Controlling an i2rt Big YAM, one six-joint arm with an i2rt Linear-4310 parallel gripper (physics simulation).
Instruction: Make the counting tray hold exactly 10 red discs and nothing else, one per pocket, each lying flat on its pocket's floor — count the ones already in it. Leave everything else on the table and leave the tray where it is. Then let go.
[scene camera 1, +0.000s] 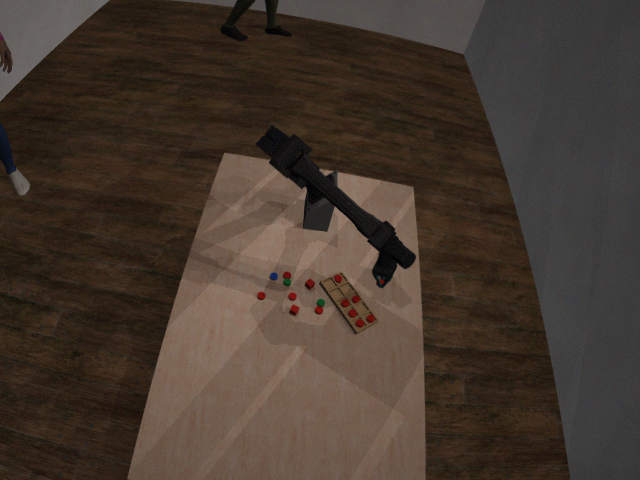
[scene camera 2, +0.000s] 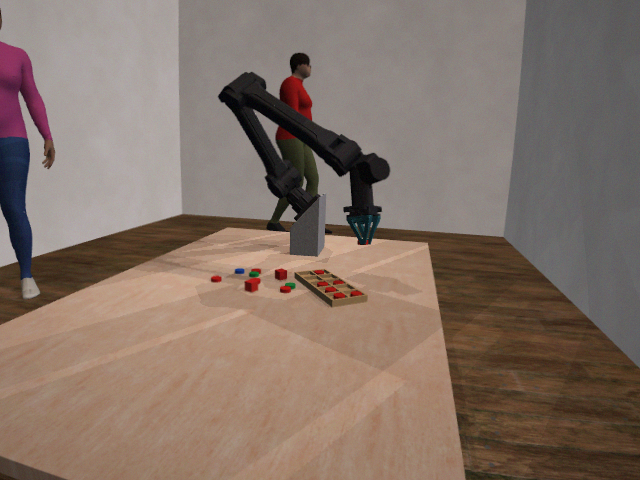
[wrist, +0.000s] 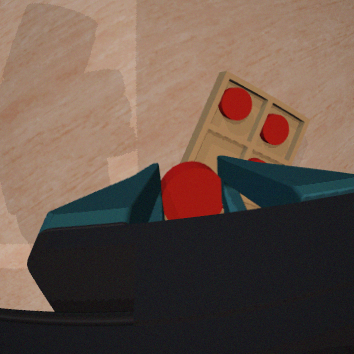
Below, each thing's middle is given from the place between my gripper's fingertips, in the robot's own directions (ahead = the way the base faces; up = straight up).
Scene:
My hand is 90 mm to the left of the wooden counting tray (scene camera 1: 337, 292) and 120 mm above it.

